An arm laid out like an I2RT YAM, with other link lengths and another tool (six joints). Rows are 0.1 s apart.
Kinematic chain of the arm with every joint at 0, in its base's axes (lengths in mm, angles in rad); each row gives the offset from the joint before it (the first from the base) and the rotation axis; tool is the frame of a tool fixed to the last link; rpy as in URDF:
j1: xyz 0 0 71.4 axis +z
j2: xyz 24.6 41.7 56 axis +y
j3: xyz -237.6 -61.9 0 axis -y
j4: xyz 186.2 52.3 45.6 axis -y
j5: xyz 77 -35.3 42.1 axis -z
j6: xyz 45.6 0 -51.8 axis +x
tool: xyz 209 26 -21 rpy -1.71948 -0.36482 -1.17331
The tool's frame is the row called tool.
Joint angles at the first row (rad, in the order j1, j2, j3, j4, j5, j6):
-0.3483, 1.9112, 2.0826, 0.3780, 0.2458, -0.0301
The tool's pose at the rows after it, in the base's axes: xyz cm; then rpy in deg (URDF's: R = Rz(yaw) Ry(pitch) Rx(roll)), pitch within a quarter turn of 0, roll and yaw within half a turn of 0:
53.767 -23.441 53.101 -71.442 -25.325 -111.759
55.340 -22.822 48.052 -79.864 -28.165 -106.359
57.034 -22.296 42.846 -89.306 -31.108 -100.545
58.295 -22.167 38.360 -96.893 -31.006 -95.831
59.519 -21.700 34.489 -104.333 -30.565 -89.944
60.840 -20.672 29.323 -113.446 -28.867 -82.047
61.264 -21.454 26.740 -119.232 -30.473 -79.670
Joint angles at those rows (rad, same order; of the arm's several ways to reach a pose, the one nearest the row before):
-0.3482, 1.8583, 1.9416, 0.3659, 0.2297, -0.0480
-0.3468, 1.8408, 1.8582, 0.3092, 0.1858, -0.0864
-0.3389, 1.8608, 1.8360, 0.2252, 0.1570, -0.1482
-0.3345, 1.8987, 1.8448, 0.1454, 0.1447, -0.1669
-0.3357, 1.9544, 1.9103, 0.0292, 0.1064, -0.1896
-0.3344, 2.0387, 2.0048, -0.1172, 0.0515, -0.2216
-0.3322, 2.1007, 2.0759, -0.1864, 0.0740, -0.2848

